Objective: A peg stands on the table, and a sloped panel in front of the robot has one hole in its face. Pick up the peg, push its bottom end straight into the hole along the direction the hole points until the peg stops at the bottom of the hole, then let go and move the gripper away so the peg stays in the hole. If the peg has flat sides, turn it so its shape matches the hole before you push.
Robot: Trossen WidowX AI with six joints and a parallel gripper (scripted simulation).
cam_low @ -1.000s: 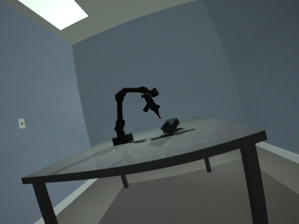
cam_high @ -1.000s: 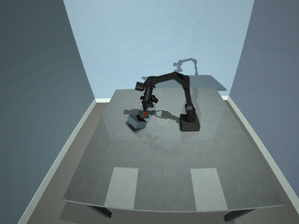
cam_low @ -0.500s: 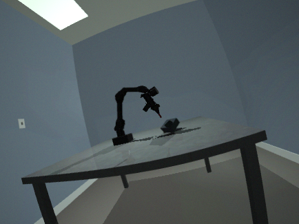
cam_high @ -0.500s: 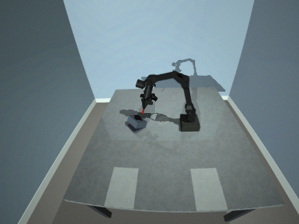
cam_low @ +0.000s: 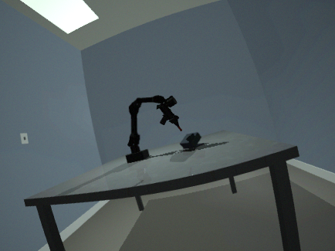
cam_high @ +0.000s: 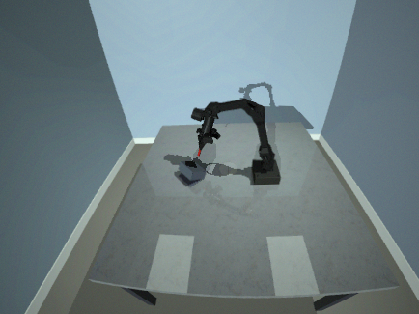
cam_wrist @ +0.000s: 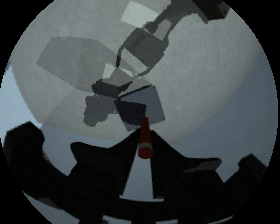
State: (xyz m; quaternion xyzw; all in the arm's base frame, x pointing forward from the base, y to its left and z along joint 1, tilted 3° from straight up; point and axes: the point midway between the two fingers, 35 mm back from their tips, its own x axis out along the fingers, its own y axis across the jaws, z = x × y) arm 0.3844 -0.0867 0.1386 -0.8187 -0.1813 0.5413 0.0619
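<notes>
The dark sloped panel is 13 cm below my gripper tip, 6 cm ahead of it and 4 cm to the left of it. From my gripper tip the other things lie so: thin red peg: 1 cm to the right, 1 cm behind, 1 cm above.
</notes>
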